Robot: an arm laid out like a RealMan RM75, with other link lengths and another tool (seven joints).
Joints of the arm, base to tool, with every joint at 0 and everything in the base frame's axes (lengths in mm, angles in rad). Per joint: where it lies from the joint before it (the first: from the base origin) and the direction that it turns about. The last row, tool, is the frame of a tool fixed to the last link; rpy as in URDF.
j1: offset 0.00 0.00 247.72 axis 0 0 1
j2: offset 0.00 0.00 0.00 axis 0 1 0
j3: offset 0.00 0.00 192.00 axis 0 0 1
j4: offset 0.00 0.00 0.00 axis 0 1 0
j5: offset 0.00 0.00 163.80 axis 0 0 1
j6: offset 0.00 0.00 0.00 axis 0 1 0
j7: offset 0.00 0.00 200.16 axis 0 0 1
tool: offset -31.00 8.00 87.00 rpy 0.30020 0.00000 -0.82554
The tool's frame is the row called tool.
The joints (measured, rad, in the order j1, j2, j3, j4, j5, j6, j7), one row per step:
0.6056, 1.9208, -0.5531, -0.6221, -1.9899, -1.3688, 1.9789
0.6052, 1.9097, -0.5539, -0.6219, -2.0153, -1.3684, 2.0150
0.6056, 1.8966, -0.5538, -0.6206, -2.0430, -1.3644, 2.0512
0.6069, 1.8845, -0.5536, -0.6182, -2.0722, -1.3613, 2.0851
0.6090, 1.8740, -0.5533, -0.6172, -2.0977, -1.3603, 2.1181
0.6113, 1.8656, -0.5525, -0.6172, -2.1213, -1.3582, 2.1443
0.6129, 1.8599, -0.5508, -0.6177, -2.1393, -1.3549, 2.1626
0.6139, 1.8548, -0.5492, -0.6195, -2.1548, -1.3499, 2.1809
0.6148, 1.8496, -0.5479, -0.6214, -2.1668, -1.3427, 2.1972
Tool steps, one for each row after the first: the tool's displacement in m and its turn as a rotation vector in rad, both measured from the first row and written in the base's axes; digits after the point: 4 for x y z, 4 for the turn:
0.0080, -0.0005, -0.0004, -0.0177, -0.0071, -0.0324
0.0175, -0.0003, 0.0002, -0.0319, -0.0180, -0.0680
0.0266, -0.0006, 0.0001, -0.0471, -0.0298, -0.1020
0.0340, -0.0009, 0.0004, -0.0607, -0.0380, -0.1324
0.0405, -0.0011, 0.0008, -0.0706, -0.0479, -0.1576
0.0457, -0.0008, 0.0015, -0.0752, -0.0563, -0.1767
0.0508, -0.0001, 0.0029, -0.0765, -0.0635, -0.1961
0.0555, 0.0014, 0.0052, -0.0735, -0.0701, -0.2139

